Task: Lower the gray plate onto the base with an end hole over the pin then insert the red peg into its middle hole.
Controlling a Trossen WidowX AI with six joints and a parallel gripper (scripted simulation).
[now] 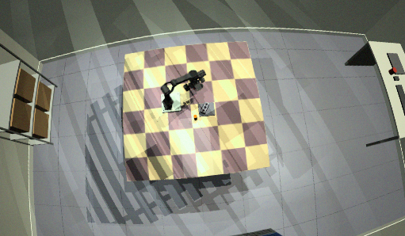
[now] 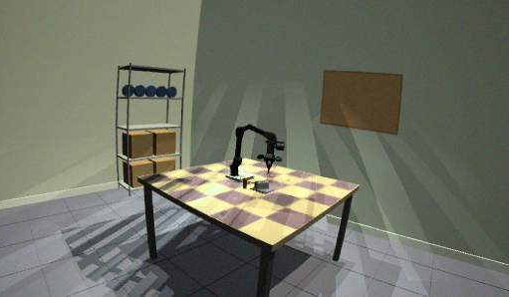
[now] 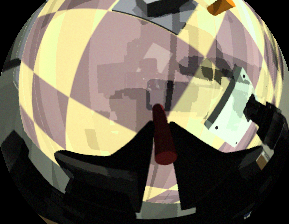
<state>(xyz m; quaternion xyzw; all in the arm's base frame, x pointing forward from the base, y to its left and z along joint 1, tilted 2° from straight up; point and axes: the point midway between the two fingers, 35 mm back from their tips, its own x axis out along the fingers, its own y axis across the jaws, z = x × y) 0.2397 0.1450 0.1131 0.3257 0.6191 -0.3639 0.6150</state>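
The gray plate is 9 cm ahead of my gripper tip, 17 cm to the right of it and 6 cm below it. From my gripper tip the other things lie so: red peg (right at my gripper tip); then small orange cylinder (1 cm ahead, 26 cm to the right, 7 cm below); then gray base (10 cm ahead, 16 cm to the right, 10 cm below).
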